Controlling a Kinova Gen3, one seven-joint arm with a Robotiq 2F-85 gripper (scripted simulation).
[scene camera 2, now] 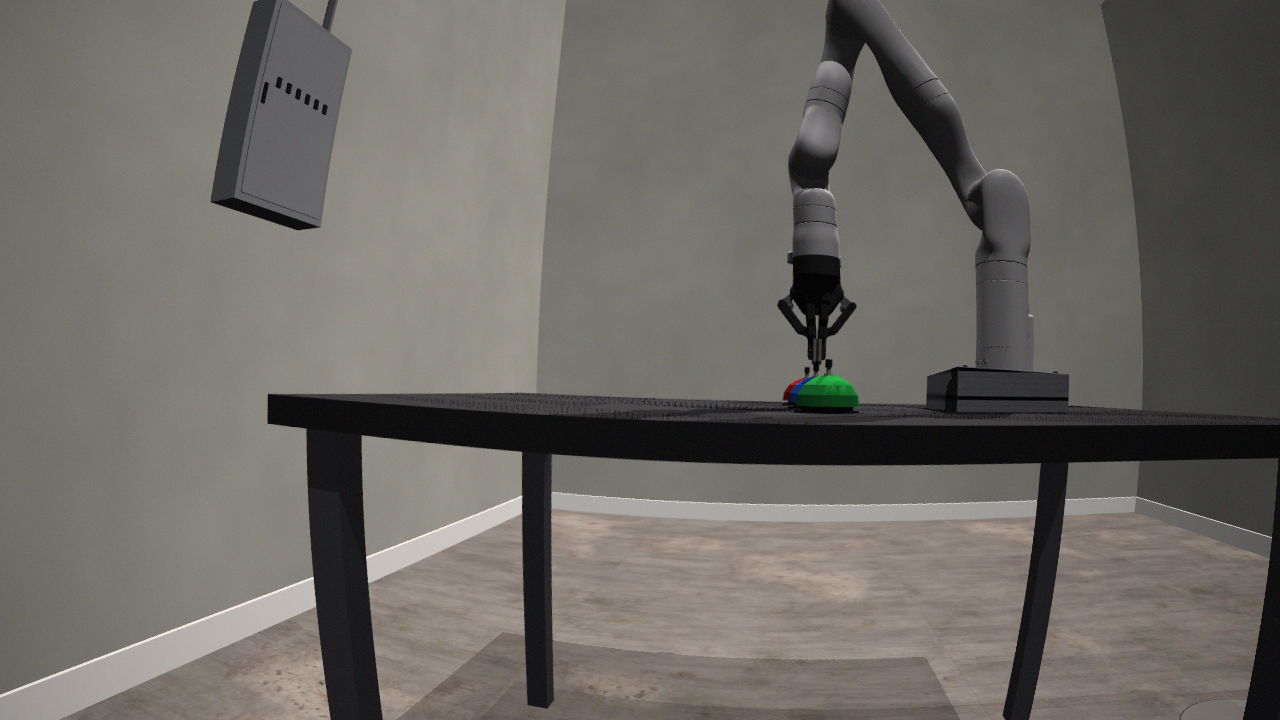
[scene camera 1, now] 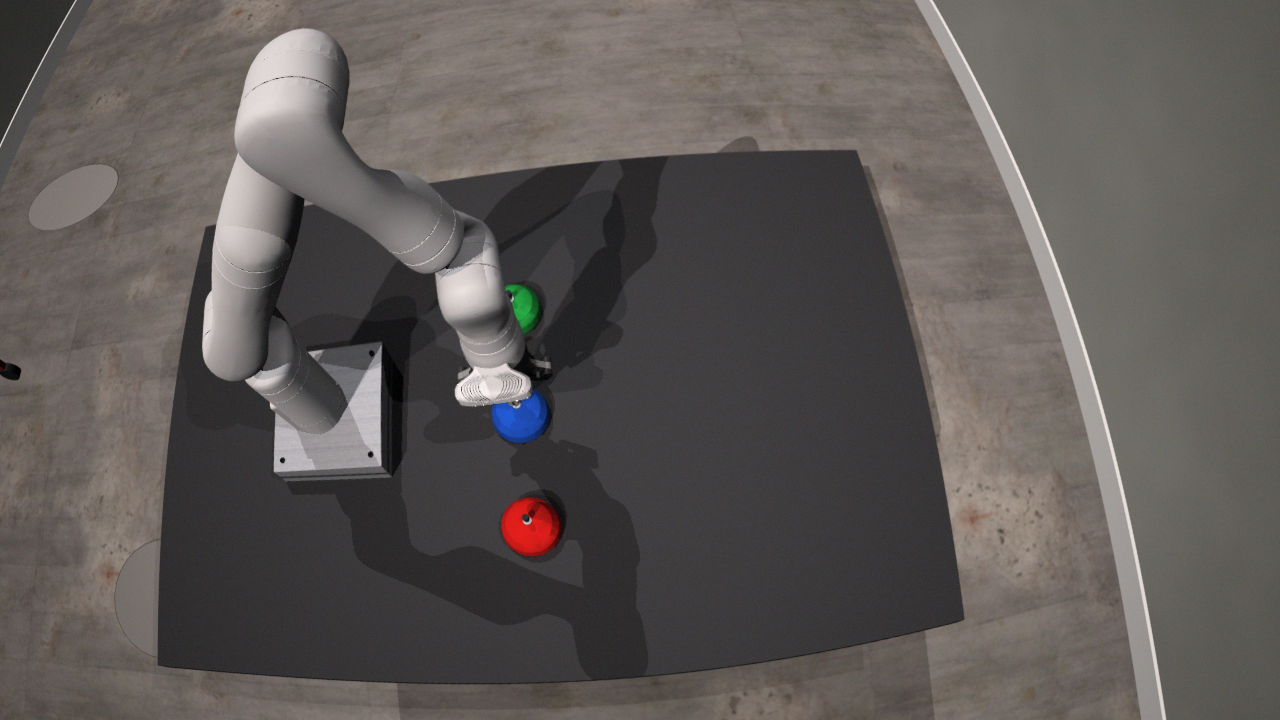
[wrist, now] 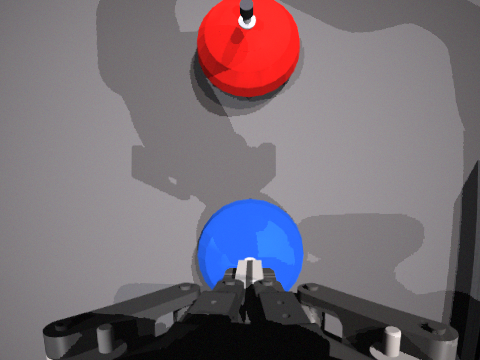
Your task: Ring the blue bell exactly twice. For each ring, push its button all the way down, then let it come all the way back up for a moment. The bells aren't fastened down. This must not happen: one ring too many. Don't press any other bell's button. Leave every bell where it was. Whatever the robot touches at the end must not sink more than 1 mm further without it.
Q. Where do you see a red bell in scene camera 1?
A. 537,533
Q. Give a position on a green bell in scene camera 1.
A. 527,307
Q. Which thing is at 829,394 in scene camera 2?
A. A green bell.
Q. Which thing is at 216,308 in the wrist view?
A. My gripper.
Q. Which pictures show my gripper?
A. Scene camera 2, scene camera 1 and the wrist view: all of them.
